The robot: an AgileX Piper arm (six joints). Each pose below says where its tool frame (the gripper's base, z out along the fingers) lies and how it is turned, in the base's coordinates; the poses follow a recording.
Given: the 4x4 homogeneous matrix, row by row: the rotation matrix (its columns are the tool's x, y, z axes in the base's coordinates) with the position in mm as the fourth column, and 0 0 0 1 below. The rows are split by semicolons.
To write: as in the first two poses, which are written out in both.
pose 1, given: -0.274, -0.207, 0.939, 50; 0.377, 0.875, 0.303, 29; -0.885, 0.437, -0.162, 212; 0, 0, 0, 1
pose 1, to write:
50, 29, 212
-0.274, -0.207, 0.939
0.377, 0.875, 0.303
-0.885, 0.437, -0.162

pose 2, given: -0.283, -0.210, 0.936, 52; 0.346, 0.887, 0.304, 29; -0.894, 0.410, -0.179, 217; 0, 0, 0, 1
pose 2, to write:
52, 29, 217
-0.283, -0.210, 0.936
0.346, 0.887, 0.304
-0.894, 0.410, -0.179

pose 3, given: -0.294, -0.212, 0.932, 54; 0.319, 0.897, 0.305, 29; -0.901, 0.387, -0.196, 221; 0, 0, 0, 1
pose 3, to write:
54, 29, 221
-0.294, -0.212, 0.932
0.319, 0.897, 0.305
-0.901, 0.387, -0.196

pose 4, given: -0.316, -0.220, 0.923, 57; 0.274, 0.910, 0.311, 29; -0.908, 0.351, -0.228, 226; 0, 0, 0, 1
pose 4, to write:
57, 29, 226
-0.316, -0.220, 0.923
0.274, 0.910, 0.311
-0.908, 0.351, -0.228

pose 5, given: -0.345, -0.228, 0.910, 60; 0.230, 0.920, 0.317, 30; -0.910, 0.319, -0.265, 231; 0, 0, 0, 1
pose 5, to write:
60, 30, 231
-0.345, -0.228, 0.910
0.230, 0.920, 0.317
-0.910, 0.319, -0.265

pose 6, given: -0.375, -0.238, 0.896, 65; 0.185, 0.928, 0.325, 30; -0.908, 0.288, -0.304, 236; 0, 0, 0, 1
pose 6, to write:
65, 30, 236
-0.375, -0.238, 0.896
0.185, 0.928, 0.325
-0.908, 0.288, -0.304

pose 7, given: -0.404, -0.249, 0.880, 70; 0.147, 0.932, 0.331, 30; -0.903, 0.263, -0.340, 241; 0, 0, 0, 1
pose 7, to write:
70, 30, 241
-0.404, -0.249, 0.880
0.147, 0.932, 0.331
-0.903, 0.263, -0.340

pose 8, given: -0.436, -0.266, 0.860, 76; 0.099, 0.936, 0.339, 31; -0.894, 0.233, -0.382, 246; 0, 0, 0, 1
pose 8, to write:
76, 31, 246
-0.436, -0.266, 0.860
0.099, 0.936, 0.339
-0.894, 0.233, -0.382

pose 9, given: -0.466, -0.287, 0.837, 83; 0.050, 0.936, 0.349, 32; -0.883, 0.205, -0.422, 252; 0, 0, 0, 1
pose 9, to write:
83, 32, 252
-0.466, -0.287, 0.837
0.050, 0.936, 0.349
-0.883, 0.205, -0.422

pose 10, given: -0.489, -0.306, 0.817, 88; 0.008, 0.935, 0.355, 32; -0.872, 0.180, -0.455, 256; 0, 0, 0, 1
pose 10, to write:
88, 32, 256
-0.489, -0.306, 0.817
0.008, 0.935, 0.355
-0.872, 0.180, -0.455

